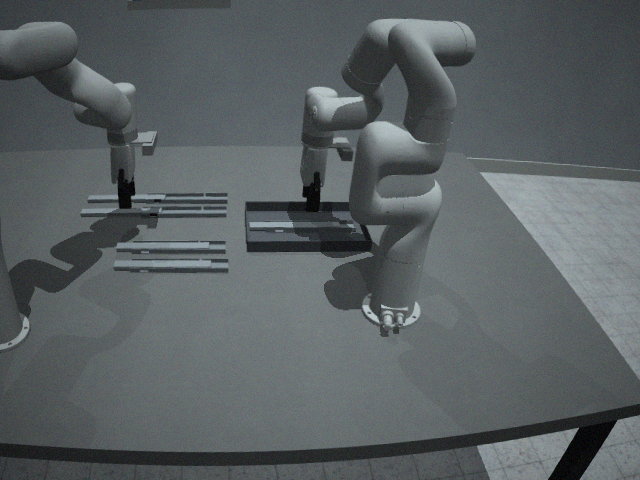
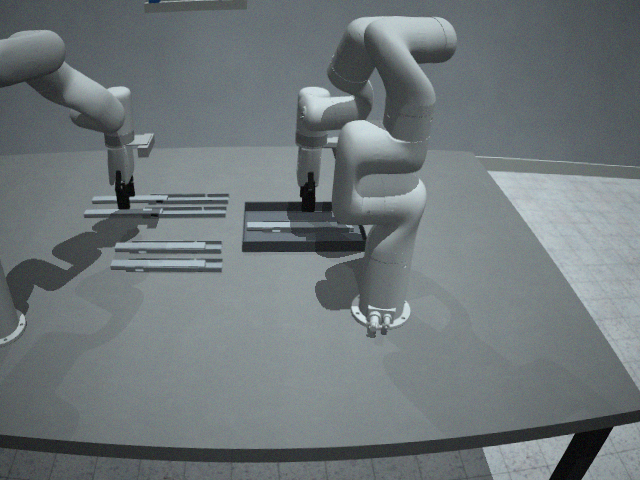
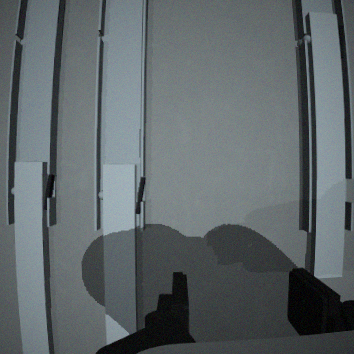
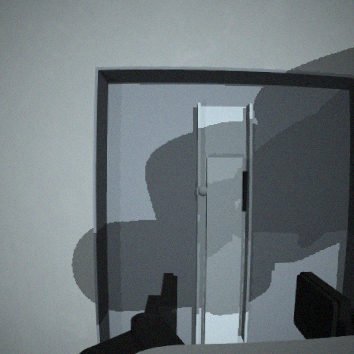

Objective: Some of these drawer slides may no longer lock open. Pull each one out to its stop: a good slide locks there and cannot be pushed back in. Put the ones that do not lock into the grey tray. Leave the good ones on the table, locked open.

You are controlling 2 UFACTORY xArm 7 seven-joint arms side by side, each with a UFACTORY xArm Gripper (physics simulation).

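Where they show: left gripper, between the fingertips: [image 1: 127,201] [image 2: 126,202] [image 3: 237,295]; right gripper, between the fingertips: [image 1: 310,204] [image 2: 307,204] [image 4: 236,298]; left arm's base, origin of its link: [image 1: 2,332] [image 2: 0,329]; right arm's base, origin of its link: [image 1: 390,310] [image 2: 380,311].
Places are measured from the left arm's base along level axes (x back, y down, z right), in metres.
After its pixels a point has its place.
Two slides, the rear one [image 1: 111,199] {z -0.079, x -0.577, y -0.010 m} [image 2: 113,199] {z -0.085, x -0.578, y -0.011 m} [image 3: 31,250] {z -0.008, x -0.616, y -0.012 m} and the one in front of it [image 1: 105,212] {z -0.052, x -0.505, y -0.012 m} [image 2: 108,212] {z -0.052, x -0.508, y -0.012 m} [image 3: 119,200] {z 0.062, x -0.562, y -0.012 m}, lie pulled out at the back left of the table. Two pushed-in slides, one [image 1: 165,248] {z 0.188, x -0.413, y -0.010 m} [image 2: 162,248] {z 0.189, x -0.413, y -0.010 m} [image 3: 328,150] {z 0.167, x -0.419, y -0.012 m} and a nearer one [image 1: 160,265] {z 0.212, x -0.343, y -0.012 m} [image 2: 157,265] {z 0.217, x -0.343, y -0.011 m}, lie in front of them. A fifth slide [image 1: 279,225] {z 0.409, x -0.615, y -0.013 m} [image 2: 276,226] {z 0.410, x -0.610, y -0.014 m} [image 4: 225,200] {z 0.520, x -0.667, y -0.013 m} lies pushed in, inside the grey tray [image 1: 307,246] {z 0.503, x -0.543, y -0.015 m} [image 2: 302,246] {z 0.503, x -0.543, y -0.015 m} [image 4: 102,175] {z 0.501, x -0.757, y -0.013 m}. My left gripper [image 1: 125,207] {z 0.051, x -0.469, y -0.082 m} [image 3: 237,295] {z 0.051, x -0.469, y -0.082 m} is open and empty near the pulled-out slides. My right gripper [image 1: 312,209] {z 0.475, x -0.651, y -0.070 m} [image 4: 236,298] {z 0.475, x -0.651, y -0.070 m} is open above the tray, apart from its slide.
The right arm's base [image 1: 391,310] {z 0.735, x -0.336, y -0.040 m} [image 2: 381,312] {z 0.741, x -0.337, y -0.038 m} stands on the table, to the right of the tray and nearer the front. The table's front edge [image 1: 232,457] {z 0.553, x 0.076, y 0.016 m} runs across the bottom. Shadows of the arms fall across the tray and the slides.
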